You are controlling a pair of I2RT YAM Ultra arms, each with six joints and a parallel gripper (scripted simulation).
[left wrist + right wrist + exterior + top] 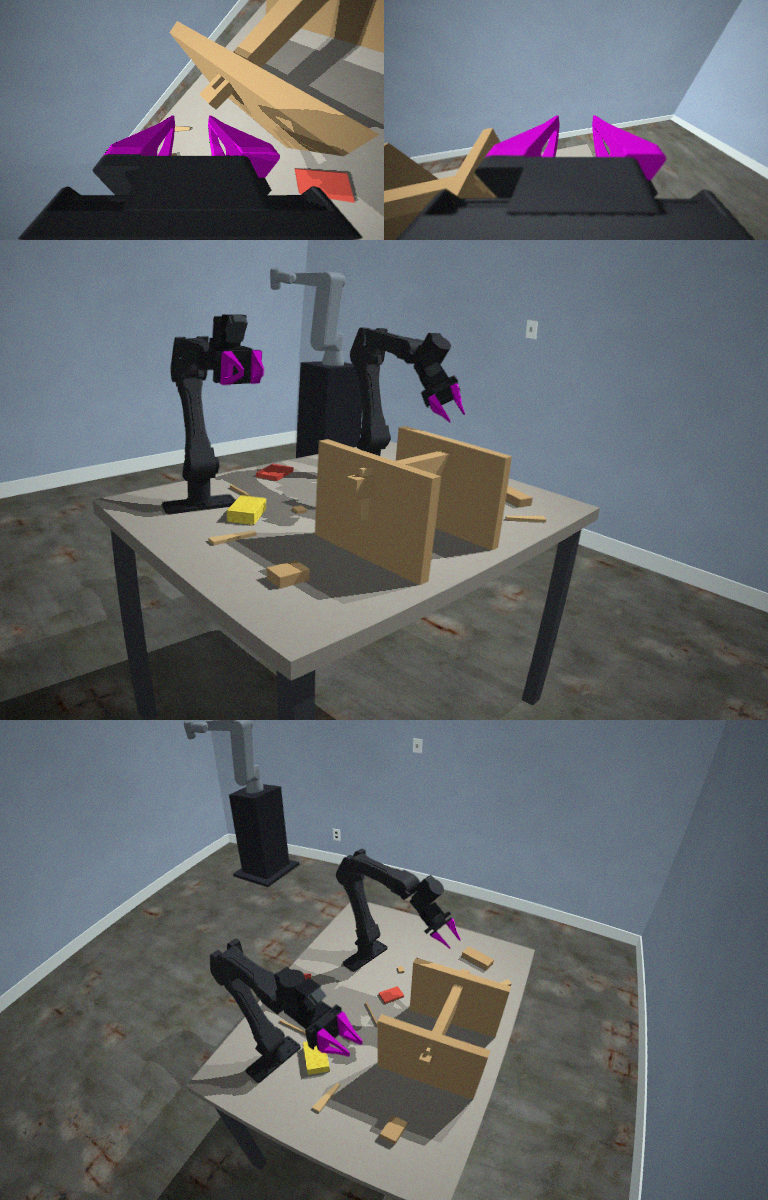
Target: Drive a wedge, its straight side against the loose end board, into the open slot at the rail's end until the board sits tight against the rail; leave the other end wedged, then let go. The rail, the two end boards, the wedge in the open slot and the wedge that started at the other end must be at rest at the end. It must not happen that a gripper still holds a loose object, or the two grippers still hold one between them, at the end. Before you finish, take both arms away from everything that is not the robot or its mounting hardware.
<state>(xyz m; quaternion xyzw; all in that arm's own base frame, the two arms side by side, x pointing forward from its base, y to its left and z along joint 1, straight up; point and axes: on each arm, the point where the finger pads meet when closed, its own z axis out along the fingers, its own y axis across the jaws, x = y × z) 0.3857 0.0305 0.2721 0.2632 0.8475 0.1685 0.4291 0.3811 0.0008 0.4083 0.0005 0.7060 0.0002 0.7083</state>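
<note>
The red block lies 180 mm behind my left hand, 80 mm to the right of it and 270 mm below it. Round my left hand: rail 80 mm ahead, 220 mm to the right, 100 mm below.
</note>
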